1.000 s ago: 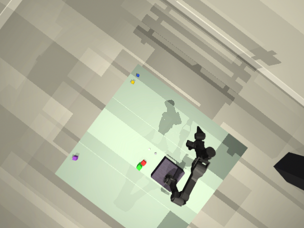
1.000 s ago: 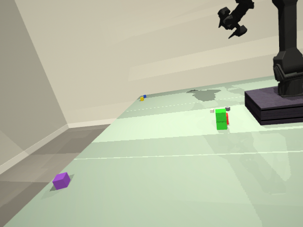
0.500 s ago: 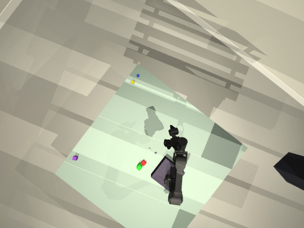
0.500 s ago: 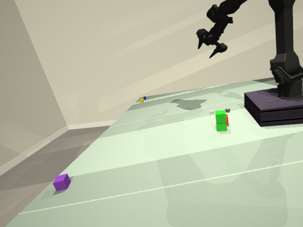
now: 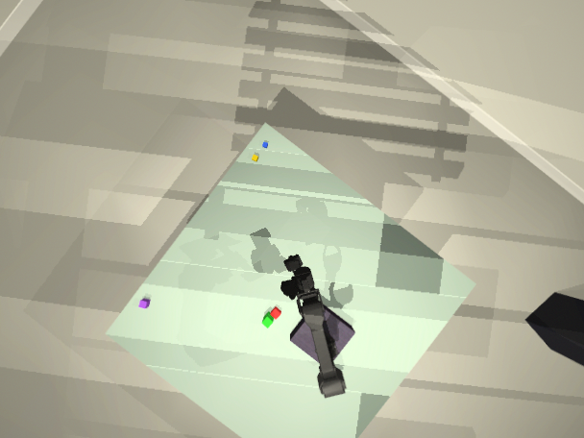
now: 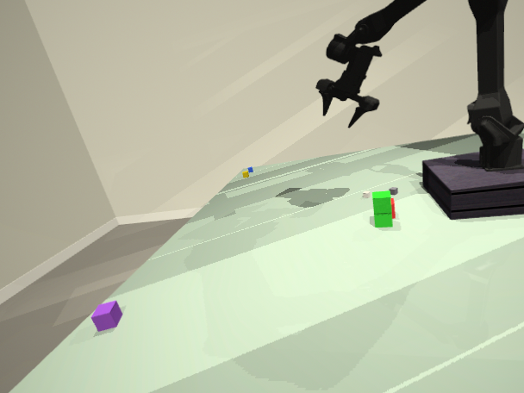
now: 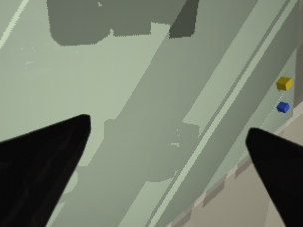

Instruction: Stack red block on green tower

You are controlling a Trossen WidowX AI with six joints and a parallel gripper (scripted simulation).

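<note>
The red block is 140 mm behind my gripper tip, 240 mm to the left of it and 190 mm below it. The rest, counted from my gripper tip: grey piece 150 mm behind, 100 mm to the left, 200 mm below; white piece 80 mm behind, 120 mm to the left, 200 mm below; yellow block 480 mm ahead, 180 mm to the right, 200 mm below.
</note>
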